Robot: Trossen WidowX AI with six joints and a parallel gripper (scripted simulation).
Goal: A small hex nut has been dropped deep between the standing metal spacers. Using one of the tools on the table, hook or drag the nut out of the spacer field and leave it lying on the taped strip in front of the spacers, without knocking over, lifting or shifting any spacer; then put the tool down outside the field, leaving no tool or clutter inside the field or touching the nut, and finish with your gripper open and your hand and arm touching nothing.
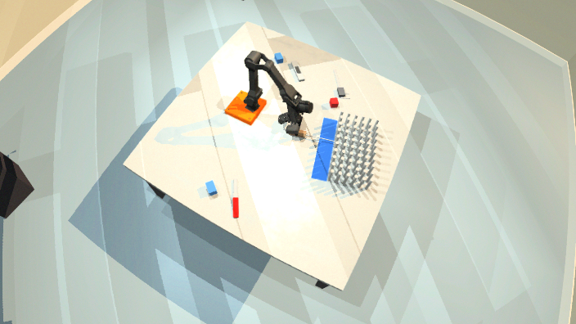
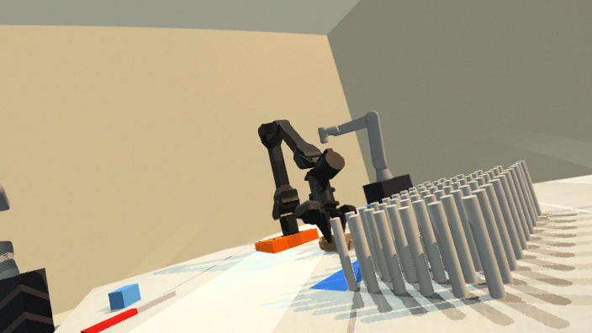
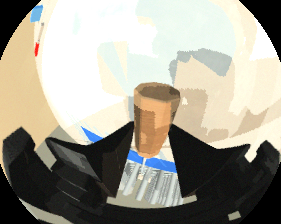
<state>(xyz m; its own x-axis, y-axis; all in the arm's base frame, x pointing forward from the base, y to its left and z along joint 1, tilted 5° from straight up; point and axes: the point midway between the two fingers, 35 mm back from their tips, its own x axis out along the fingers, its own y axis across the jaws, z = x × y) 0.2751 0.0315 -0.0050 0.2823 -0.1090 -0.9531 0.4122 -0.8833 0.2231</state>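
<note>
My gripper tip is now 10 cm short of the hook tool and 4 cm to the right of it. Round my gripper tip: flat tool 26 cm behind, 37 cm to the left; then blue taped strip 16 cm ahead, 3 cm to the left, 2 cm below; then red block 4 cm ahead, 30 cm to the left.
</note>
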